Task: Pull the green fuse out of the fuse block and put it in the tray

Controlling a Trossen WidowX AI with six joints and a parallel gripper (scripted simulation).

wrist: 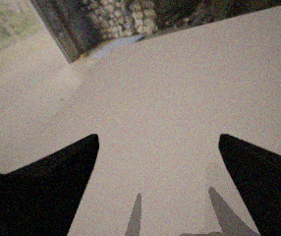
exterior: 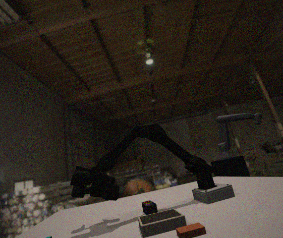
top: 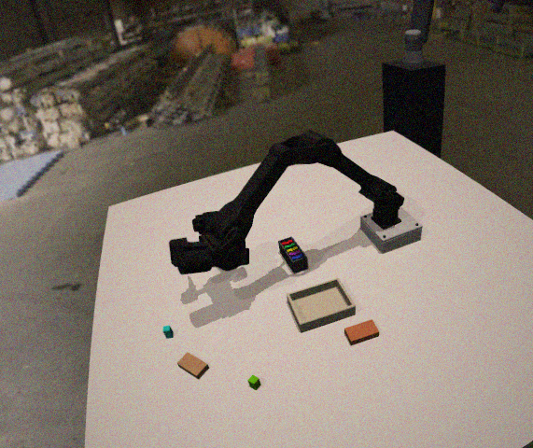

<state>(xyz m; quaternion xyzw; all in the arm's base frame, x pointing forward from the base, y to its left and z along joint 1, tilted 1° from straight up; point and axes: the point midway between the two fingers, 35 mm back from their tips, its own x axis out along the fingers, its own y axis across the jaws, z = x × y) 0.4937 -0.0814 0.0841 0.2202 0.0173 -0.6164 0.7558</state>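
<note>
The green fuse lies 230 mm behind my gripper tip, 60 mm to the left of it and 80 mm below it. Round my gripper tip: yellow fuse: 230 mm behind, 80 mm to the left, 80 mm below; purple fuse: 230 mm behind, 90 mm to the left, 80 mm below; red fuse: 230 mm behind, 40 mm to the left, 80 mm below.
</note>
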